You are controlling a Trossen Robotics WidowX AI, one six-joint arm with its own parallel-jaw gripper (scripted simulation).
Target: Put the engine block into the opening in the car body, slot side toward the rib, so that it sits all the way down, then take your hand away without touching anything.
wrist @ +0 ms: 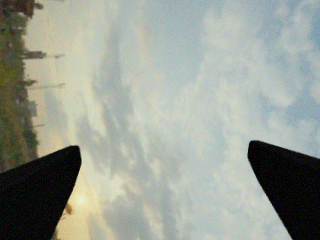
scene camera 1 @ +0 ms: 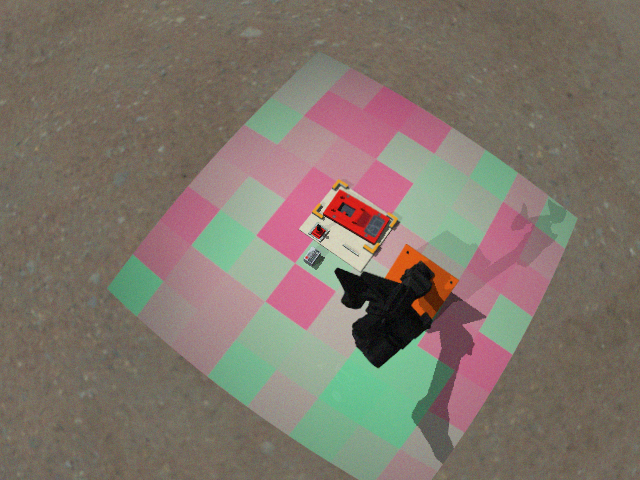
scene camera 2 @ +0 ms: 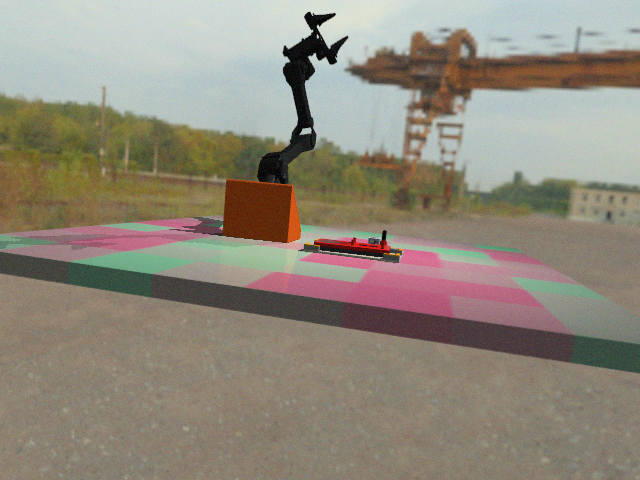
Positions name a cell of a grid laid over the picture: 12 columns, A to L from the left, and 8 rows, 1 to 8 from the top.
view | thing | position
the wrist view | my gripper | G6
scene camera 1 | my gripper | G5
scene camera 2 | my gripper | G1
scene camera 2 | red car body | G5
